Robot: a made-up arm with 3 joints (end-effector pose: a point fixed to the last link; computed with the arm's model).
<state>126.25 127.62 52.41</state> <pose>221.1 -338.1 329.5 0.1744 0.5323 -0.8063 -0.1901</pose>
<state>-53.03 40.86 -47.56</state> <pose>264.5 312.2 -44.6 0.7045 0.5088 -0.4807 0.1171</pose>
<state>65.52 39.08 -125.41</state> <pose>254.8 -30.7 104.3 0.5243 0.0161 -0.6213 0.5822</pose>
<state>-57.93 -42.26 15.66</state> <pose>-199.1 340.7 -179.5 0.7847 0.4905 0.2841 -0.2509</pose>
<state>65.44 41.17 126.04</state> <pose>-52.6 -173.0 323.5 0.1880 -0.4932 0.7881 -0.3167</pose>
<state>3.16 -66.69 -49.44</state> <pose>-143.6 -264.8 -198.8 0.7522 -0.2507 -0.3630 -0.4895</pose>
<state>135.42 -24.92 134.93</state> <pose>-288.0 13.3 224.9 0.3263 -0.2707 0.2656 -0.8659</pose>
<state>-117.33 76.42 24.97</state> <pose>145.9 426.0 295.6 0.5132 0.5857 -0.4275 0.4592</pose>
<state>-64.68 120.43 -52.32</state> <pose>16.8 465.1 320.0 0.1720 0.5618 -0.6018 0.5410</pose>
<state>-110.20 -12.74 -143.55</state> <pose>59.8 58.0 -37.5 0.2643 0.1946 -0.5116 -0.7941</pose>
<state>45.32 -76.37 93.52</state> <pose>-300.3 1.0 -171.1 0.6704 0.2081 0.3652 -0.6114</pose>
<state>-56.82 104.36 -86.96</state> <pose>91.0 367.5 341.6 0.1327 0.6898 -0.6438 0.3034</pose>
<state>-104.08 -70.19 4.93</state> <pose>-230.7 460.6 209.6 0.4833 0.6597 0.4745 -0.3256</pose>
